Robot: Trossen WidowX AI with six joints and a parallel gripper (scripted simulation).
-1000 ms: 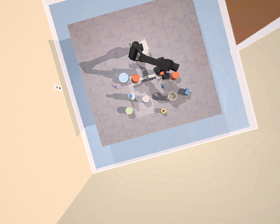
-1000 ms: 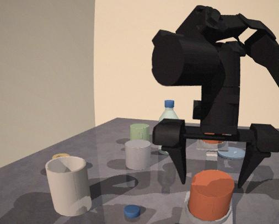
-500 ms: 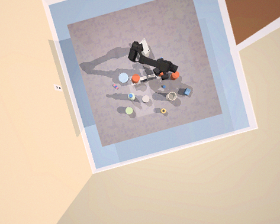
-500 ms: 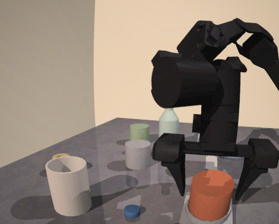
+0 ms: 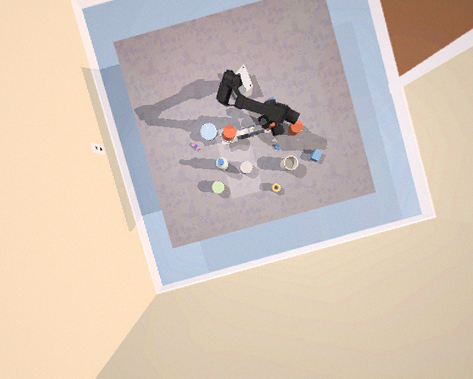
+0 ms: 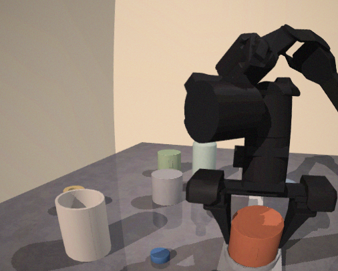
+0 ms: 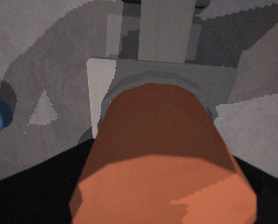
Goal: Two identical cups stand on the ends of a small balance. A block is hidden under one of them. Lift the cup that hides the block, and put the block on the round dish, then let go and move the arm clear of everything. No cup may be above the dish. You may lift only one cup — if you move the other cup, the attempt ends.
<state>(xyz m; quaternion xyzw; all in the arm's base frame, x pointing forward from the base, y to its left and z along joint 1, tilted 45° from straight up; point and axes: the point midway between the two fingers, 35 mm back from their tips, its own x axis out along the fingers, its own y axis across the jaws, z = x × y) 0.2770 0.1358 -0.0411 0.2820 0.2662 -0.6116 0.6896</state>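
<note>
Right now my gripper tip is 10 mm short of the balance beam, 140 mm to the left of it and 10 mm above it. From my gripper tip the other things lie so: beige cup: 260 mm ahead, 40 mm to the left, 10 mm below; orange cup: 10 mm ahead, 270 mm to the right, 60 mm above; pale teal block: 10 mm below.
</note>
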